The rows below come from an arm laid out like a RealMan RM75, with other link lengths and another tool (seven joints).
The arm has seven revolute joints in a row. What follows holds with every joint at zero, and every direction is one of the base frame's.
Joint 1 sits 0.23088 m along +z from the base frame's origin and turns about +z.
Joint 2 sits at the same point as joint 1 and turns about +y.
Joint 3 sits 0.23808 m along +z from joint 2 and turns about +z.
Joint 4 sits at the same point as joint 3 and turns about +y.
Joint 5 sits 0.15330 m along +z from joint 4 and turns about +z.
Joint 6 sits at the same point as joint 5 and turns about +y.
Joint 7 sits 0.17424 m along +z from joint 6 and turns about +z.
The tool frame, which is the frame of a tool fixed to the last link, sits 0.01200 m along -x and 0.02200 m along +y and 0.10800 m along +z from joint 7; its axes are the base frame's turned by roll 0.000, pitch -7.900 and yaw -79.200 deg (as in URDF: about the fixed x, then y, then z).
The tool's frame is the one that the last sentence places.
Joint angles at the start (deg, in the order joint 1, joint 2, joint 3, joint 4, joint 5, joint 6, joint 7): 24.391 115.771 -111.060 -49.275 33.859 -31.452 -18.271
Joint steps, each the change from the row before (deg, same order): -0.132 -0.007 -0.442 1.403 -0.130 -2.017 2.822; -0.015 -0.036 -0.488 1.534 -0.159 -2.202 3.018; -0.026 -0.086 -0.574 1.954 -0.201 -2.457 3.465; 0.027 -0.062 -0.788 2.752 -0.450 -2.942 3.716; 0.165 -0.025 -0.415 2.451 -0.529 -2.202 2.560; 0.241 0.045 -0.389 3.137 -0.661 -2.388 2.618; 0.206 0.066 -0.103 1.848 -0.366 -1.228 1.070; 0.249 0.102 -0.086 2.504 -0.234 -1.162 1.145; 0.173 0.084 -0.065 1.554 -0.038 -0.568 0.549; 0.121 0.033 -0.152 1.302 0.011 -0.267 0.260; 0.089 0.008 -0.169 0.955 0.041 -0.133 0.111; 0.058 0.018 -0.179 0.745 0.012 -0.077 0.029
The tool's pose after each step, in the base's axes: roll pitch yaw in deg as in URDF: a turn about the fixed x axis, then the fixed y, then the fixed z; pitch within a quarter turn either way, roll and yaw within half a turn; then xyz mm. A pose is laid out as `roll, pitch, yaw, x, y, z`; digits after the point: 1 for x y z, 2 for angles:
-108.89, -42.32, 32.86, 130.5, 478.9, -7.0
-107.10, -40.35, 31.68, 132.3, 477.4, -3.8
-105.43, -38.17, 30.50, 136.0, 475.6, -0.6
-104.26, -36.15, 29.67, 141.7, 472.8, 0.9
-103.70, -35.09, 29.19, 147.1, 471.0, 1.7
-103.46, -34.23, 28.66, 155.0, 469.0, 1.4
-103.48, -34.12, 28.38, 159.8, 468.2, 1.0
-103.75, -34.09, 27.62, 168.9, 467.5, -0.2
-104.00, -34.15, 27.07, 175.1, 467.2, -1.3
-104.51, -34.40, 26.65, 181.2, 466.8, -3.1
-104.99, -34.67, 26.36, 186.0, 466.5, -4.7
-105.47, -34.93, 26.21, 189.8, 466.0, -6.4

